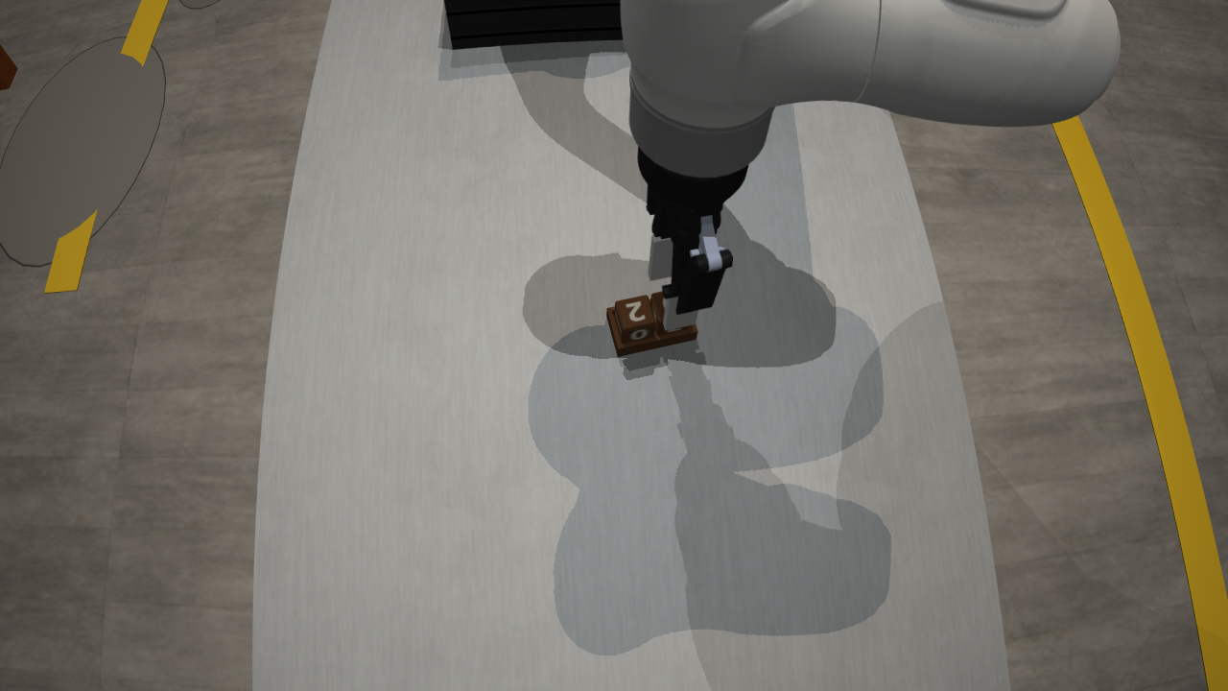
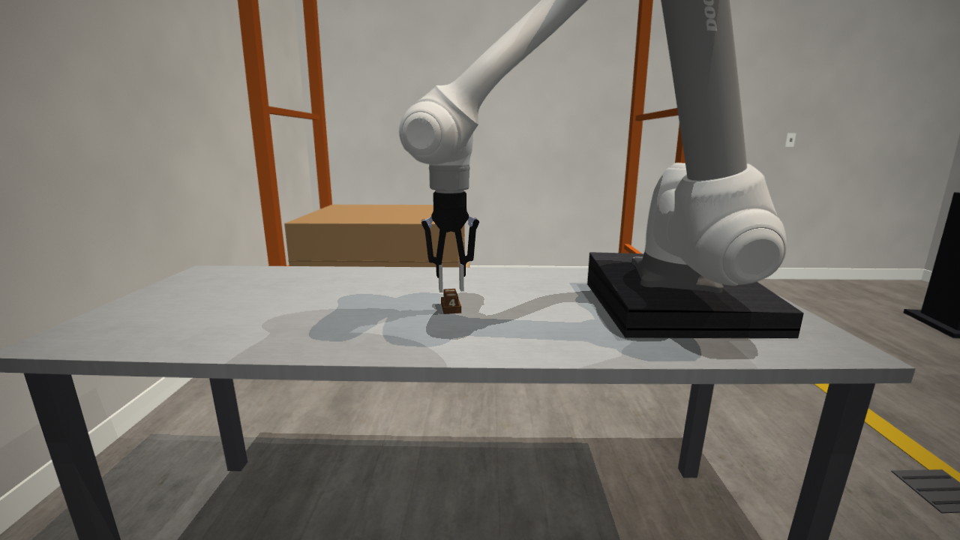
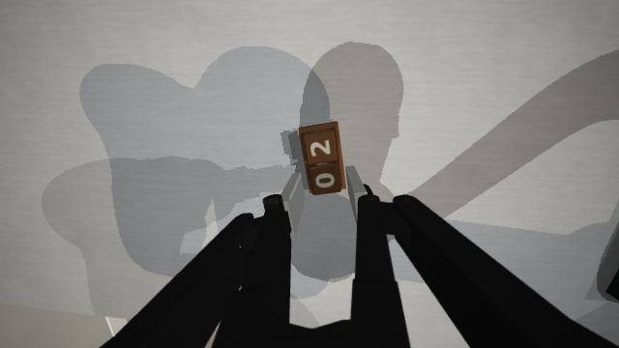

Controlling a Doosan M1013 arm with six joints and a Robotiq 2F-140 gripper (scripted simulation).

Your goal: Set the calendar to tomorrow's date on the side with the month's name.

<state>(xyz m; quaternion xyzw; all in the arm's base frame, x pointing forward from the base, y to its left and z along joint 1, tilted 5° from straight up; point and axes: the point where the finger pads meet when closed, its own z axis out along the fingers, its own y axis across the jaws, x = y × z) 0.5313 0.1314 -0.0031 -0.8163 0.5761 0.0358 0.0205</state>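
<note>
Right now my hand is 70 mm above the brown calendar tray and 10 mm to the left of it.
</note>
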